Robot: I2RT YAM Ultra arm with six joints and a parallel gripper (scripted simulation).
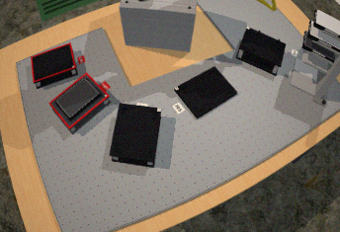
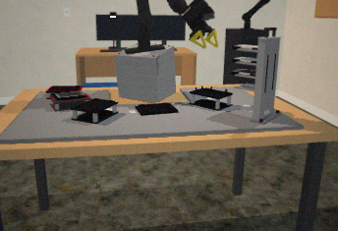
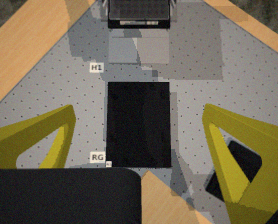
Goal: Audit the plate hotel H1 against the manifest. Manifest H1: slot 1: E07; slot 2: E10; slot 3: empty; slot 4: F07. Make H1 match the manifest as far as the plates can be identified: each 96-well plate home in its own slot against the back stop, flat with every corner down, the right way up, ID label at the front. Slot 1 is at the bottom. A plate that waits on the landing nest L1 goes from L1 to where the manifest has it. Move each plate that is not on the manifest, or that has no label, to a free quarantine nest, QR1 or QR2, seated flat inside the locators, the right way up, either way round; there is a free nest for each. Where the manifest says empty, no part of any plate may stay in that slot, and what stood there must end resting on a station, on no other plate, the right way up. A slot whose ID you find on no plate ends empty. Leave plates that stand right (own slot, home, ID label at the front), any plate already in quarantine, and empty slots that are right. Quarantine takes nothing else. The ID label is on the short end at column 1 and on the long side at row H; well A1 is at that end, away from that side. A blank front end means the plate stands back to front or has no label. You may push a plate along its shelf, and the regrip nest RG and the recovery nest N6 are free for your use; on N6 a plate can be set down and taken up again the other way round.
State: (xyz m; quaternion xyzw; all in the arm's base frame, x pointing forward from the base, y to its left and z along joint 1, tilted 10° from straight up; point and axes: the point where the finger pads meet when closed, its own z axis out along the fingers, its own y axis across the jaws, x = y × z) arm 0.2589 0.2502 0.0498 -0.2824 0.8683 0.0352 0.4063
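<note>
Now: the pale grey 96-well plate 17 cm ahead of my hand, 10 cm to the left of it and 5 cm below it. Also, from my hand: A1 mark: 21 cm below, 8 cm behind, 2 cm to the left; black regrip nest RG: 22 cm below, 1 cm to the left, 1 cm ahead; RG tag: 27 cm below, 9 cm behind, 5 cm to the left.
</note>
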